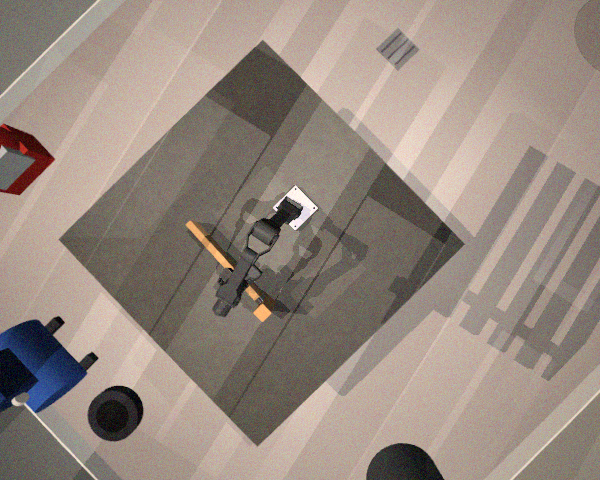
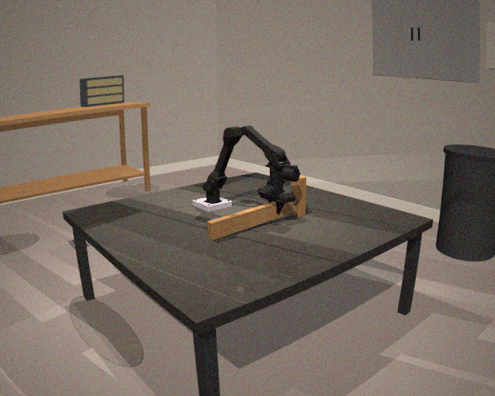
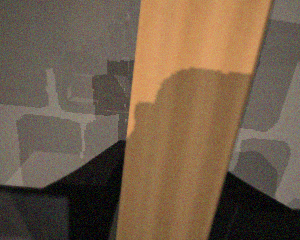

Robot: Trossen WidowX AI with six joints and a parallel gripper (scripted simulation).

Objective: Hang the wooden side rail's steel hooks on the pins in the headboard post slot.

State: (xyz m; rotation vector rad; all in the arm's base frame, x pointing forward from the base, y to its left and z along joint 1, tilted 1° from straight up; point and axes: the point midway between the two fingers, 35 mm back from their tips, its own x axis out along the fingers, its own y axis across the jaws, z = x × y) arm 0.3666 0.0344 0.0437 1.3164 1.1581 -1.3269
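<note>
Now: the headboard post 2 cm ahead of my gripper tip, 13 cm to the left of it and 4 cm above it.
</note>
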